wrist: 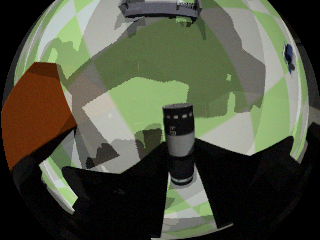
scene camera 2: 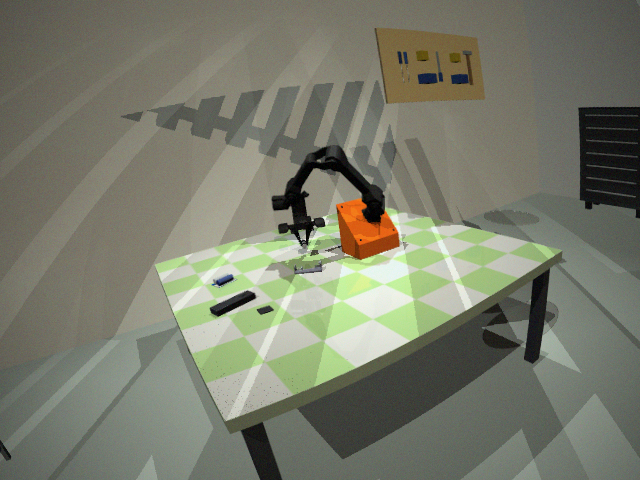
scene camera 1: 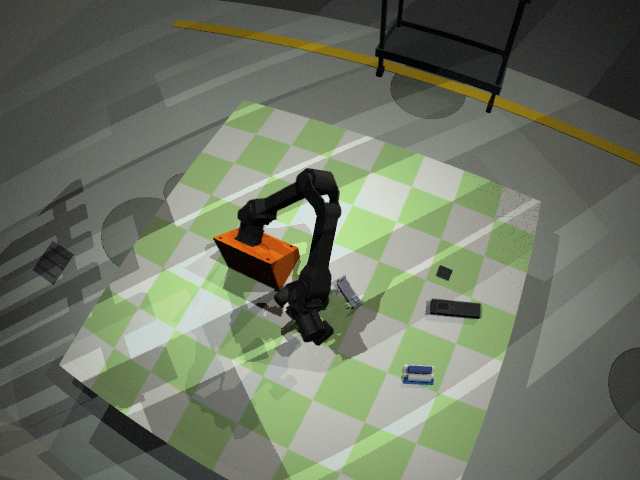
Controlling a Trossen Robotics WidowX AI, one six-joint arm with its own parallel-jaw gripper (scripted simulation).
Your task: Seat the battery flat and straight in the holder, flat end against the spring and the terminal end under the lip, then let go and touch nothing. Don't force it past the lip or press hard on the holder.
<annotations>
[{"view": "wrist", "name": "my gripper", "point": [179,144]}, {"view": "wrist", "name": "battery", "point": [179,124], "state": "held by my gripper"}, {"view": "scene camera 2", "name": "my gripper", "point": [304,245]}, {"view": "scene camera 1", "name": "black bar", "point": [463,309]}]
</annotations>
